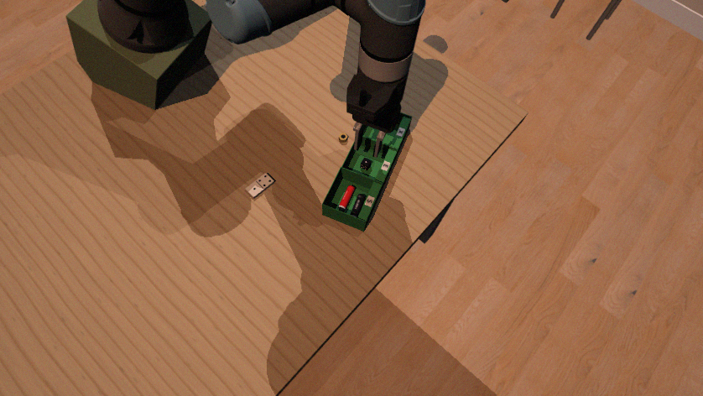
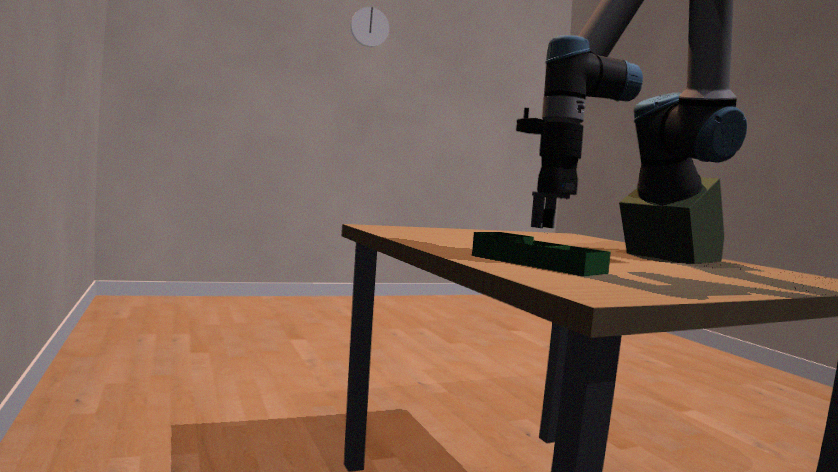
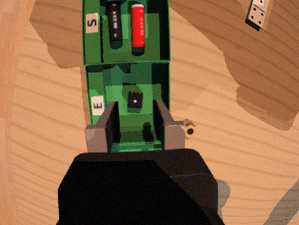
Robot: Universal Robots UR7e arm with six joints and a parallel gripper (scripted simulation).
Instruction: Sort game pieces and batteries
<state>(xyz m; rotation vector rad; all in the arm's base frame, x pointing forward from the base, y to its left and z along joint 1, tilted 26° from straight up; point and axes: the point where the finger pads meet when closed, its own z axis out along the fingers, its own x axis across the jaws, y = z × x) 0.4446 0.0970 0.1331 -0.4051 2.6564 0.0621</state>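
Now: hand 12 cm past the domino, 16 cm to the left of it and 8 cm above it. Also, from my hand: red battery: 2 cm ahead, 8 cm to the right, 7 cm below; then green three-compartment bin: 1 cm ahead, 6 cm below; then black die: 7 cm below.
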